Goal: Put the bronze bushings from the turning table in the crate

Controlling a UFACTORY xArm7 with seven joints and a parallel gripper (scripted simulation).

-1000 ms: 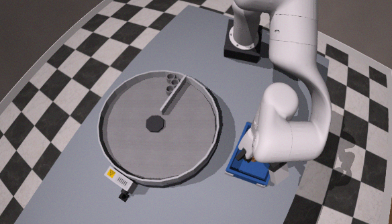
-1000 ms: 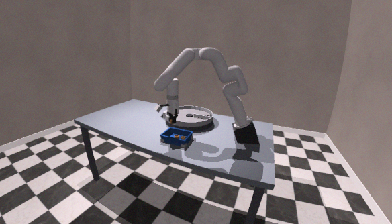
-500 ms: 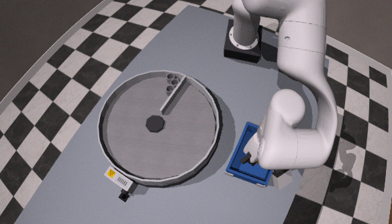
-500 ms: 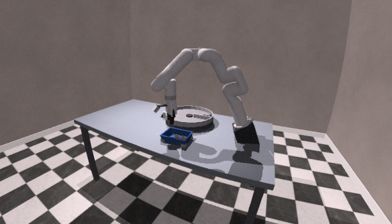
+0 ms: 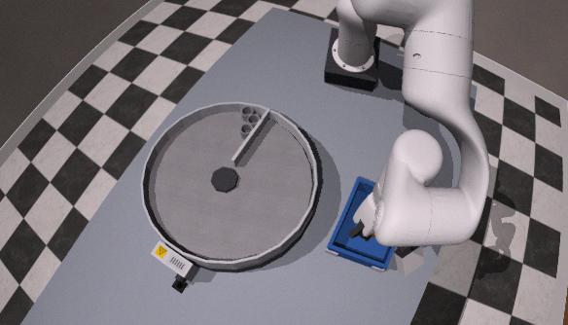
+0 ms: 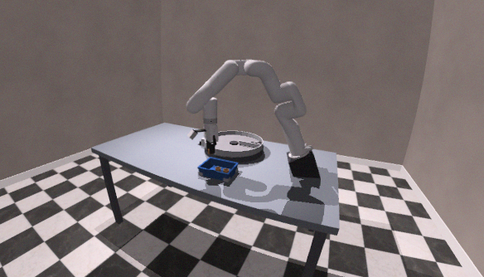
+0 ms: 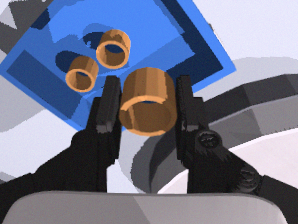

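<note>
The blue crate is 50 mm behind my hand, 10 mm to the right of it and 120 mm below it. The rest, counted from my hand: turning table: 80 mm ahead, 340 mm to the right, 90 mm below.
</note>
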